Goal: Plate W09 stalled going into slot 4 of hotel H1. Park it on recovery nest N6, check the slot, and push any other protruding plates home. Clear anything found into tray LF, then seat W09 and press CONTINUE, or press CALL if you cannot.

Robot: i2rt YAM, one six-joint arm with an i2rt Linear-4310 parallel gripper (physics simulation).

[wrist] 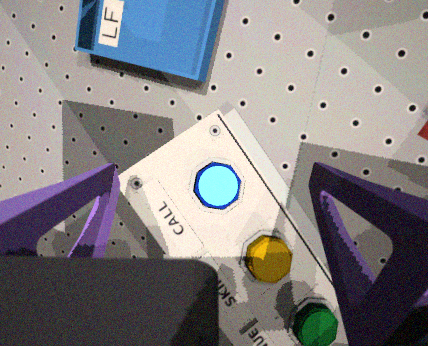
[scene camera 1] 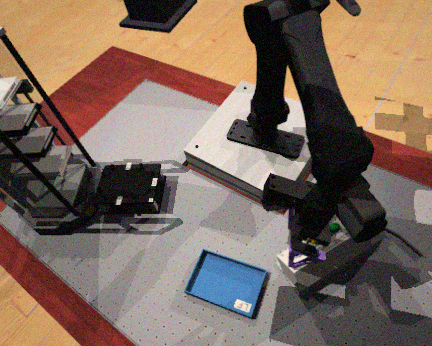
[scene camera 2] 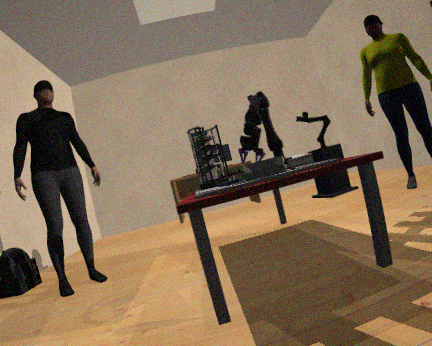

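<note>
The gripper is open and holds nothing, and a blue button and a blue tray labelled LF can be seen too. In the wrist view, the gripper appears as well.
</note>
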